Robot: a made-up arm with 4 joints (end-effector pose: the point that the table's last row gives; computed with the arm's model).
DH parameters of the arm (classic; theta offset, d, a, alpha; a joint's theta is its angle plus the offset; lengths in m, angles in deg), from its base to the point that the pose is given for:
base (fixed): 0 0 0 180
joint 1: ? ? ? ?
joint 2: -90 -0.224 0.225 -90
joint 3: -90 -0.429 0.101 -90
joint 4: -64.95 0 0.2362 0
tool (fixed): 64.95 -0.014 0 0
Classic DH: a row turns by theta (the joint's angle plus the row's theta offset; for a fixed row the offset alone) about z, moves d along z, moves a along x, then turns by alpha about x.
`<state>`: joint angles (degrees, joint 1 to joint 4).
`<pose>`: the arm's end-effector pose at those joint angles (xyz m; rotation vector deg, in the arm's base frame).
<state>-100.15 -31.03 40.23 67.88</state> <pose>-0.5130 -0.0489 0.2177 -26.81 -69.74 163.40</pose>
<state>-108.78 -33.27 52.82 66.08</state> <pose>-0.5100 -0.1830 0.2427 14.26 83.59 -147.13</pose>
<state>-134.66 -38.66 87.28 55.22</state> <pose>-0.2656 -0.5354 0.2675 -35.51 100.14 -101.17</pose>
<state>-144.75 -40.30 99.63 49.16</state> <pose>-0.0995 -0.6002 0.2593 -57.11 96.66 -85.14</pose>
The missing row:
joint 1: 90 -0.075 0.087 90
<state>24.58 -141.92 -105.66 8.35</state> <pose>-0.3831 -0.1168 -0.0730 -80.81 70.10 -131.88</pose>
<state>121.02 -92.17 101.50 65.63</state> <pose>0.5325 0.0036 -0.3776 -66.41 63.34 37.78</pose>
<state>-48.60 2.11 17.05 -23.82</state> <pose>-0.1510 -0.0249 0.3247 11.85 -12.61 24.28</pose>
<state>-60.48 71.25 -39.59 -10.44</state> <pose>0.0580 -0.1583 0.3008 37.93 71.73 66.44</pose>
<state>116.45 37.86 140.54 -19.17</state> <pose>0.0248 0.3359 0.4431 97.43 109.64 67.20</pose>
